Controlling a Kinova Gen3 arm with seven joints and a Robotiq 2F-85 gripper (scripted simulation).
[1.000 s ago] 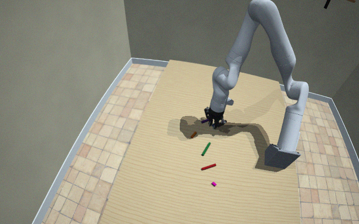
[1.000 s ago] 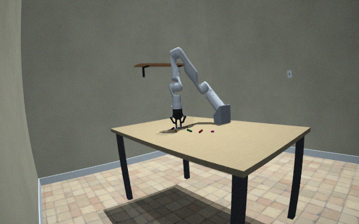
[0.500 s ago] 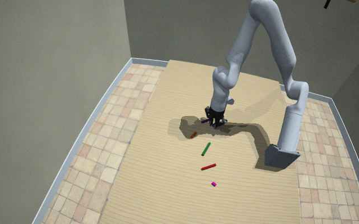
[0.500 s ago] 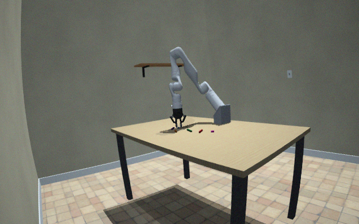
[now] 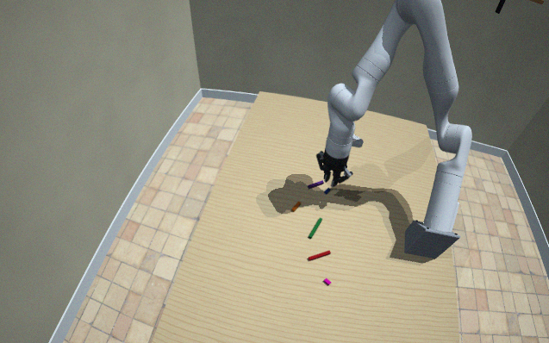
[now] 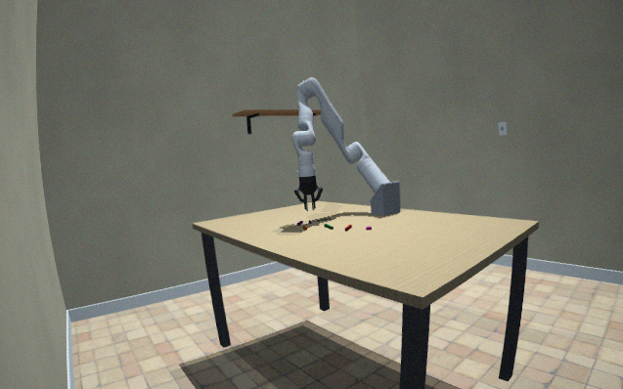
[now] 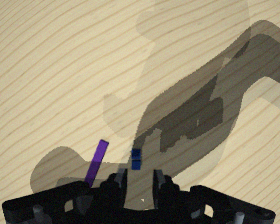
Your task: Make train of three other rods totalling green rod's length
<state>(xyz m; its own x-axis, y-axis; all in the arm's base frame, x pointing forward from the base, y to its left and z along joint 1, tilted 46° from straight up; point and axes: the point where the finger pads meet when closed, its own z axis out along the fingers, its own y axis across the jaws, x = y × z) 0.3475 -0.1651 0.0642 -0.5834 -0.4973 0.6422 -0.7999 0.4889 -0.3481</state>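
Right now my hand is 4 cm short of the purple rod, 3 cm to the left of it and 7 cm above it. Round my hand: green rod: 3 cm ahead, 15 cm to the left, 7 cm below; orange rod: 10 cm ahead, 7 cm to the left, 7 cm below; red rod: 1 cm ahead, 24 cm to the left, 7 cm below.
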